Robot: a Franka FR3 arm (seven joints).
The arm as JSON. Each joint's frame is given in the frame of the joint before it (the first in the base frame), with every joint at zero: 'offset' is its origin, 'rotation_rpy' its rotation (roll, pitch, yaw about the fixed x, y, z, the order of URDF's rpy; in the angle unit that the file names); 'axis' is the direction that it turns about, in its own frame. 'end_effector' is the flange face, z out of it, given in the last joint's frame.
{
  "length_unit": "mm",
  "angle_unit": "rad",
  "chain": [
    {
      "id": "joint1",
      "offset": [
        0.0,
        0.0,
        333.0
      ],
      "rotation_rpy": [
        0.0,
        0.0,
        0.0
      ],
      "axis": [
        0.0,
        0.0,
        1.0
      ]
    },
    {
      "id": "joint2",
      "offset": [
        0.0,
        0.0,
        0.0
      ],
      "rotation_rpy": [
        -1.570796,
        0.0,
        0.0
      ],
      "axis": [
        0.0,
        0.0,
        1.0
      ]
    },
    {
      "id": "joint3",
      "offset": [
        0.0,
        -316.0,
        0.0
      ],
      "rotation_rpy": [
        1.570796,
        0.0,
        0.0
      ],
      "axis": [
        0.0,
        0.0,
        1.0
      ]
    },
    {
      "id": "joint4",
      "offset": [
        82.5,
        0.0,
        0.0
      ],
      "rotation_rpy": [
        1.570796,
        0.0,
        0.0
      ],
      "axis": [
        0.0,
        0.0,
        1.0
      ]
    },
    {
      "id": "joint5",
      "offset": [
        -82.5,
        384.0,
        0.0
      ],
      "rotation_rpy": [
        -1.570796,
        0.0,
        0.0
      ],
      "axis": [
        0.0,
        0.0,
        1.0
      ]
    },
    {
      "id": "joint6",
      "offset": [
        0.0,
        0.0,
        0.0
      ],
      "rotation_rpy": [
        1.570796,
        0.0,
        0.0
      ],
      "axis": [
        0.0,
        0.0,
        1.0
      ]
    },
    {
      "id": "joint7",
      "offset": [
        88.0,
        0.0,
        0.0
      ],
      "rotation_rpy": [
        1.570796,
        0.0,
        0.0
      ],
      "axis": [
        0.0,
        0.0,
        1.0
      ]
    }
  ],
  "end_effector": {
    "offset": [
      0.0,
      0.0,
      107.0
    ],
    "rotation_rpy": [
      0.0,
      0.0,
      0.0
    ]
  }
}
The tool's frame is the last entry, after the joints.
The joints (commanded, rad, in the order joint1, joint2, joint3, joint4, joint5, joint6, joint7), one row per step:
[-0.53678 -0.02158 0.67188 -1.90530 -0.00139 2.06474 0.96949]
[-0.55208 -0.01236 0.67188 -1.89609 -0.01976 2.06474 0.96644]
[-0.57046 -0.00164 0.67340 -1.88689 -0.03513 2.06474 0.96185]
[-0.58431 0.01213 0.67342 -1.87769 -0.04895 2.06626 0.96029]
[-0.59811 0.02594 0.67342 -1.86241 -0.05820 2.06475 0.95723]
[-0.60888 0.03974 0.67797 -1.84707 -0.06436 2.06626 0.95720]
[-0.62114 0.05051 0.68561 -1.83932 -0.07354 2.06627 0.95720]
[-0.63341 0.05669 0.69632 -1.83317 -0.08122 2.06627 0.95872]
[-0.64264 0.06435 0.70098 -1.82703 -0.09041 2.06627 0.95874]
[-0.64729 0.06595 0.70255 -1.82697 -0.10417 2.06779 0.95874]
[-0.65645 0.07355 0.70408 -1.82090 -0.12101 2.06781 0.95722]
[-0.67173 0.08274 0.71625 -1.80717 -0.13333 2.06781 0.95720]
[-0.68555 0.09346 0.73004 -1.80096 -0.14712 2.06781 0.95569]
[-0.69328 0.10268 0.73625 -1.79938 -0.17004 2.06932 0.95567]
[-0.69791 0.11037 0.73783 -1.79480 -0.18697 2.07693 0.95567]
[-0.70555 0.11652 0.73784 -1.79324 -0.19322 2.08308 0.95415]
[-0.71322 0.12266 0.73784 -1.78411 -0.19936 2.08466 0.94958]
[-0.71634 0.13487 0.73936 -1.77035 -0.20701 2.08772 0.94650]
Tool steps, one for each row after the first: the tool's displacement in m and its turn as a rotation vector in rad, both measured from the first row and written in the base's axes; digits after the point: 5 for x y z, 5 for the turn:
[0.00392 -0.01036 0.00045 -0.01192 -0.00341 -0.00648]
[0.00797 -0.02174 0.00020 -0.02056 -0.00502 -0.01402]
[0.01224 -0.03172 -0.00132 -0.02537 -0.00535 -0.02199]
[0.01685 -0.04160 -0.00022 -0.02588 -0.00821 -0.03020]
[0.02130 -0.04706 0.00124 -0.02247 -0.01408 -0.03486]
[0.02407 -0.05152 0.00024 -0.02420 -0.01389 -0.03692]
[0.02579 -0.05367 0.00065 -0.02671 -0.01596 -0.03789]
[0.02783 -0.05784 0.00029 -0.03029 -0.01677 -0.03994]
[0.02832 -0.06056 -0.00019 -0.04217 -0.01829 -0.03873]
[0.03039 -0.06696 -0.00061 -0.05348 -0.01954 -0.03999]
[0.03342 -0.07096 0.00235 -0.05805 -0.02739 -0.04032]
[0.03567 -0.07331 0.00099 -0.06351 -0.02697 -0.03513]
[0.03736 -0.07662 -0.00200 -0.07879 -0.02511 -0.02955]
[0.03973 -0.08026 -0.00233 -0.08884 -0.03265 -0.02727]
[0.04132 -0.08588 -0.00374 -0.09055 -0.03566 -0.03112]
[0.04339 -0.09190 -0.00187 -0.09295 -0.04151 -0.03328]
[0.04701 -0.09528 -0.00033 -0.09208 -0.04934 -0.03087]

